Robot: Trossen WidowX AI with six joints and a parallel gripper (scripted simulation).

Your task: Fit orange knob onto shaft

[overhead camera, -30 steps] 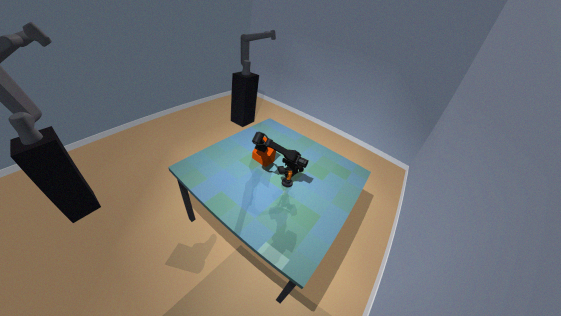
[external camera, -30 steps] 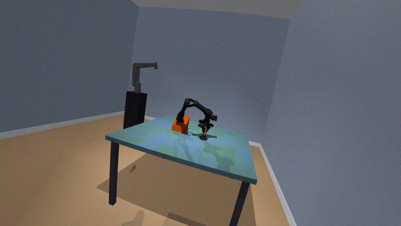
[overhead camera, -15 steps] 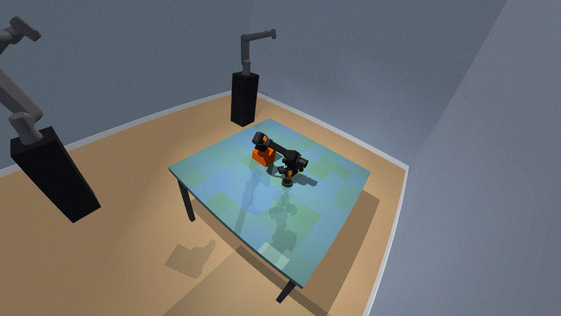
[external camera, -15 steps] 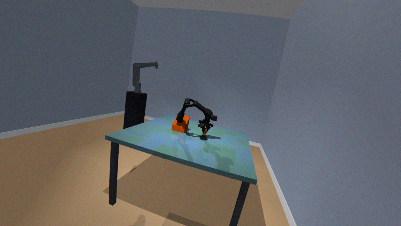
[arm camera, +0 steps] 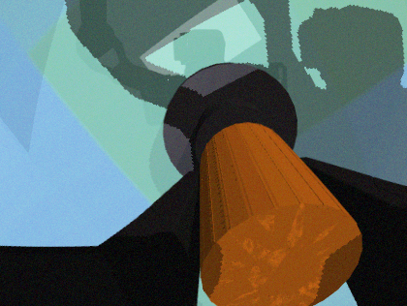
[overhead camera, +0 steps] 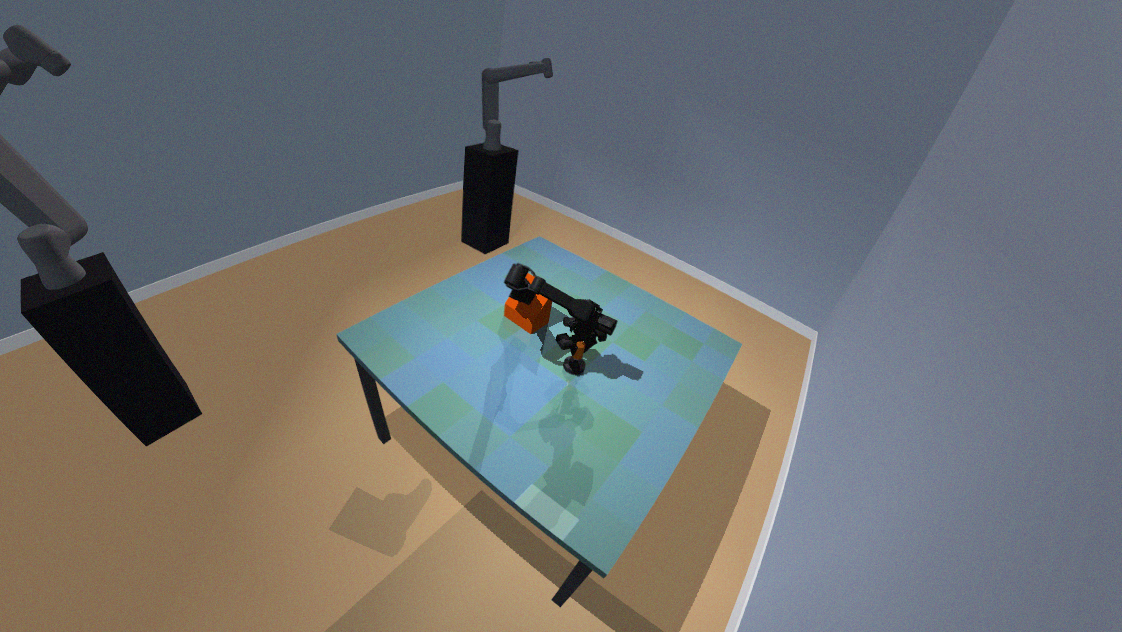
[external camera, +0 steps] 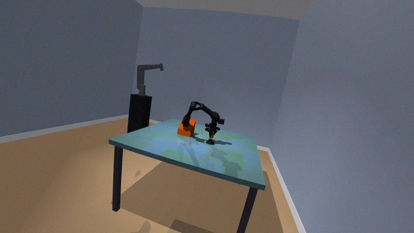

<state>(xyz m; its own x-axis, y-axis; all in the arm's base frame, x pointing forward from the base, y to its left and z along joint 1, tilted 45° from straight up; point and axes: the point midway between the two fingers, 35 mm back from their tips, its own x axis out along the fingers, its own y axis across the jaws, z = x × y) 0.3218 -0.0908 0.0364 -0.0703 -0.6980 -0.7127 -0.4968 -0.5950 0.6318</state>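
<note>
The orange knob lies 30 mm above my gripper tip. Also, from my gripper tip: pedestal 40 mm below.
</note>
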